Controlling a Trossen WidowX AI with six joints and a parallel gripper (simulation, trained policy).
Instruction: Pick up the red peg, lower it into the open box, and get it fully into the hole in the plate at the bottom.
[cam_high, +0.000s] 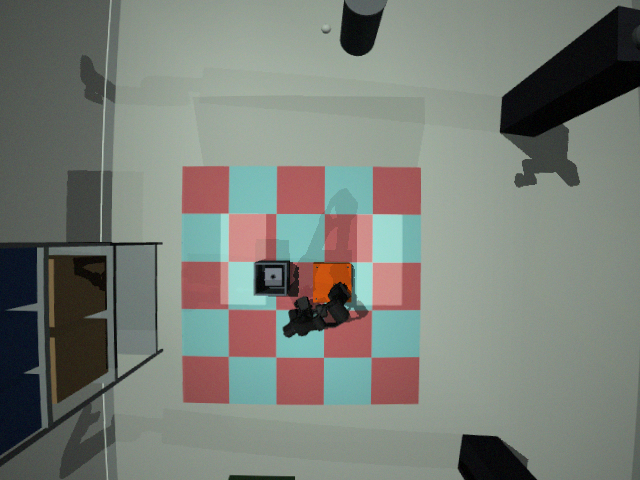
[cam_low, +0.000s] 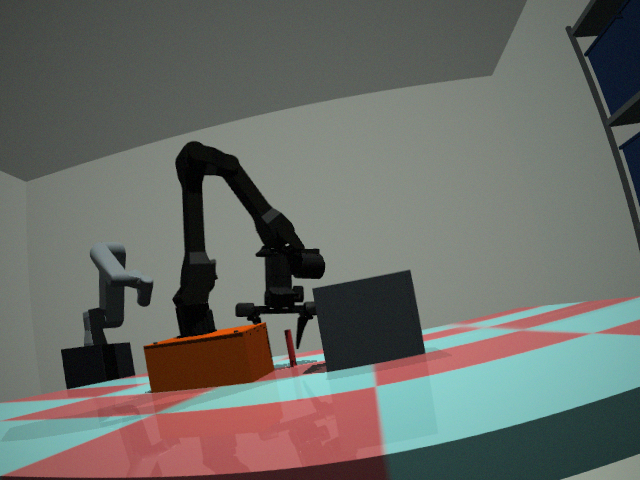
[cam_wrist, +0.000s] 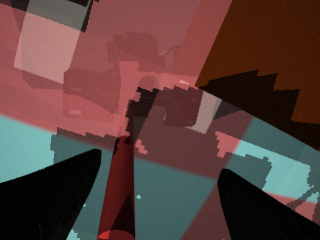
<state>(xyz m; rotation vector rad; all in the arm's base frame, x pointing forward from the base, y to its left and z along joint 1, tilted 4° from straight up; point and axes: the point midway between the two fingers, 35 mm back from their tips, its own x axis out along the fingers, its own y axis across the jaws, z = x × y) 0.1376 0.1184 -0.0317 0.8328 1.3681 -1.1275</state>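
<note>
Right now my gripper tip is 2 cm short of the red peg and 1 cm to the right of it. Also, from my gripper tip: grey plate 21 cm ahead, 15 cm to the right, 1 cm above.
</note>
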